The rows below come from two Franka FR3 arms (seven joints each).
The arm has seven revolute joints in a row. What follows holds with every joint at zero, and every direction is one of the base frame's.
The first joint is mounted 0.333 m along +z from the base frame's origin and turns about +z.
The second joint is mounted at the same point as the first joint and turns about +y.
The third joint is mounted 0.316 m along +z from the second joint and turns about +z.
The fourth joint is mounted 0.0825 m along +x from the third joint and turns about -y.
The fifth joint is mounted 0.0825 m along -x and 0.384 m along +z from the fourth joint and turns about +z.
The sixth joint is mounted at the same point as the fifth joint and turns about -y.
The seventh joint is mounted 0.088 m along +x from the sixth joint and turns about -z.
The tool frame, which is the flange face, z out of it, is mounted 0.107 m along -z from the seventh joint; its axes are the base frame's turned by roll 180, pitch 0 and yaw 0 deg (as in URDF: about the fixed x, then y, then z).
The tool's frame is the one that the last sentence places.
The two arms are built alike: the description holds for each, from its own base.
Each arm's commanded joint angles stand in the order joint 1, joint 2, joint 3, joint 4, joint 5, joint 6, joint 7.
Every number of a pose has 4 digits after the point.
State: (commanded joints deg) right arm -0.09 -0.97 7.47 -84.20 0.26 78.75 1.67; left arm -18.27 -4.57 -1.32 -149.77 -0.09 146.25 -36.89
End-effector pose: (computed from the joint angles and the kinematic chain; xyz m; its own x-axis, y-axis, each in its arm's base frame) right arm 0.5236 0.0691 0.6639 0.9919 0.0998 -0.0783 0.1001 -0.9950 0.0000; left arm 0.4088 -0.1453 0.2810 0.9542 0.2987 0.0152 0.2986 -0.9543 0.0102
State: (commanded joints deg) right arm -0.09 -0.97 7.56 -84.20 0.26 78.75 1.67; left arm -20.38 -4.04 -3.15 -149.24 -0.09 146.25 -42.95
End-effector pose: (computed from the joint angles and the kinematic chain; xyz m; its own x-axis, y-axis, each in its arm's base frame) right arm 0.5235 0.0699 0.6639 0.9918 0.1013 -0.0783 0.1017 -0.9948 0.0000; left arm 0.4007 -0.1742 0.2804 0.9425 0.3338 0.0154 0.3337 -0.9426 0.0102
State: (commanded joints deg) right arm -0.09 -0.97 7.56 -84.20 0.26 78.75 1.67; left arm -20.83 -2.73 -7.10 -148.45 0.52 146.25 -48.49
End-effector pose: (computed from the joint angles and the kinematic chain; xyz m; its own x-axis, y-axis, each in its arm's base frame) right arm 0.5235 0.0699 0.6639 0.9918 0.1013 -0.0783 0.1017 -0.9948 0.0000; left arm 0.3896 -0.2062 0.2754 0.9388 0.3442 0.0141 0.3442 -0.9389 -0.0007
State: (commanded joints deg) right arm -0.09 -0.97 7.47 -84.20 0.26 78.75 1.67; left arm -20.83 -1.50 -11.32 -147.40 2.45 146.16 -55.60
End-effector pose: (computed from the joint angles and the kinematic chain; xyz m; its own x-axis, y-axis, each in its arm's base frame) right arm 0.5236 0.0691 0.6639 0.9919 0.0998 -0.0783 0.1001 -0.9950 0.0000; left arm 0.3777 -0.2377 0.2725 0.9307 0.3649 0.0259 0.3653 -0.9308 -0.0136
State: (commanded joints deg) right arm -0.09 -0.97 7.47 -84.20 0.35 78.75 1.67; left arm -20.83 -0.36 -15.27 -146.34 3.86 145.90 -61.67
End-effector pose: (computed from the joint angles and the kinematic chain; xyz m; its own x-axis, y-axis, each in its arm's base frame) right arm 0.5236 0.0693 0.6639 0.9919 0.1001 -0.0783 0.1003 -0.9950 -0.0016; left arm 0.3644 -0.2667 0.2702 0.9244 0.3801 0.0333 0.3809 -0.9244 -0.0211
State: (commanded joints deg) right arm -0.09 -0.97 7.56 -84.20 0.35 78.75 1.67; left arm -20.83 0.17 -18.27 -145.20 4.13 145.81 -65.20
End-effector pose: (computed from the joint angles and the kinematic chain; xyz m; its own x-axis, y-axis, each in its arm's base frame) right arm 0.5235 0.0701 0.6639 0.9917 0.1017 -0.0783 0.1018 -0.9948 -0.0016; left arm 0.3551 -0.2898 0.2734 0.9220 0.3853 0.0391 0.3860 -0.9225 -0.0107
